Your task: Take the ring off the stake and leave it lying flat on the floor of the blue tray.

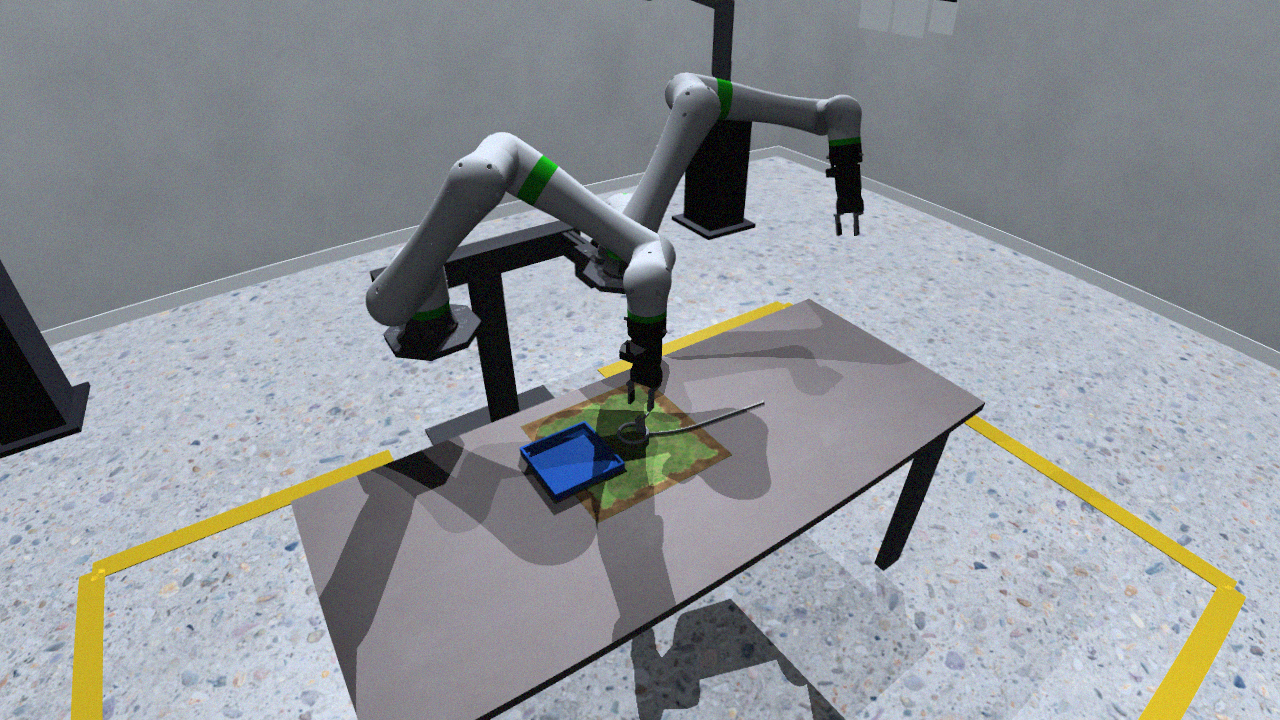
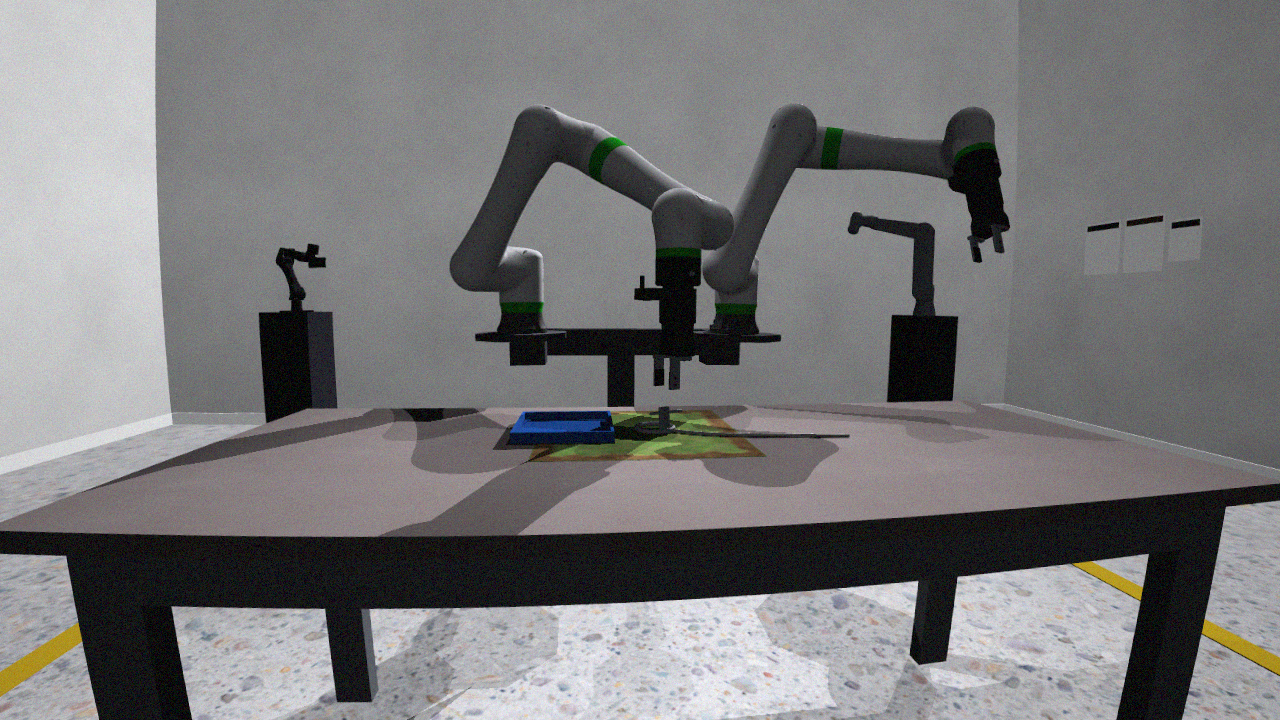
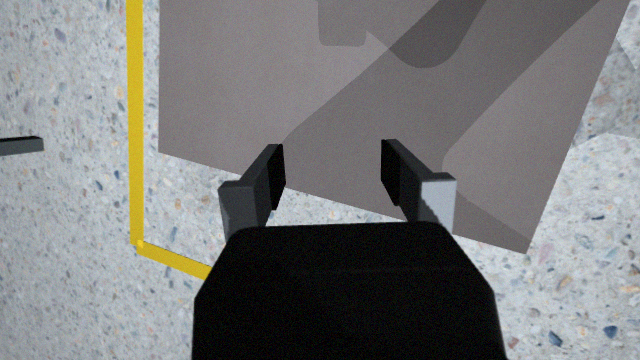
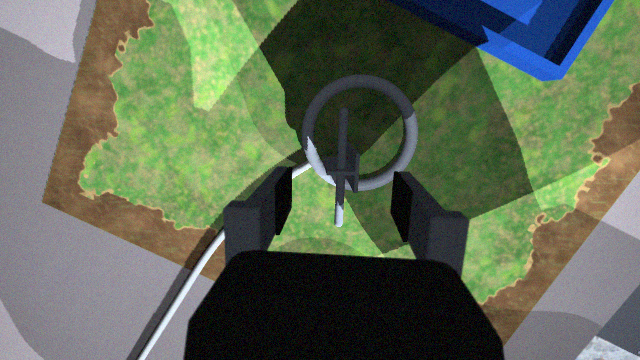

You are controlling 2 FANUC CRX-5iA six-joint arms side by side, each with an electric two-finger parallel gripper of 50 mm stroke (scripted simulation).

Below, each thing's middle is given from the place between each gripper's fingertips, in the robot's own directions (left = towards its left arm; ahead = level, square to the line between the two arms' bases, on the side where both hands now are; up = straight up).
Labels:
The stake (image 4: 346,164) is 80 mm below my right hand (image 2: 666,387). From my right hand the other things lie so: blue tray (image 1: 565,459) 210 mm to the right, 100 mm below; grey ring (image 4: 376,83) 20 mm to the right, 100 mm below.
I see my left gripper (image 2: 988,257) 75 cm to the left of the stake, 37 cm above it and 3 cm short of it. Also, from my left hand: blue tray (95 cm to the right, 38 cm below, 4 cm ahead); then grey ring (77 cm to the right, 39 cm below, 3 cm ahead).

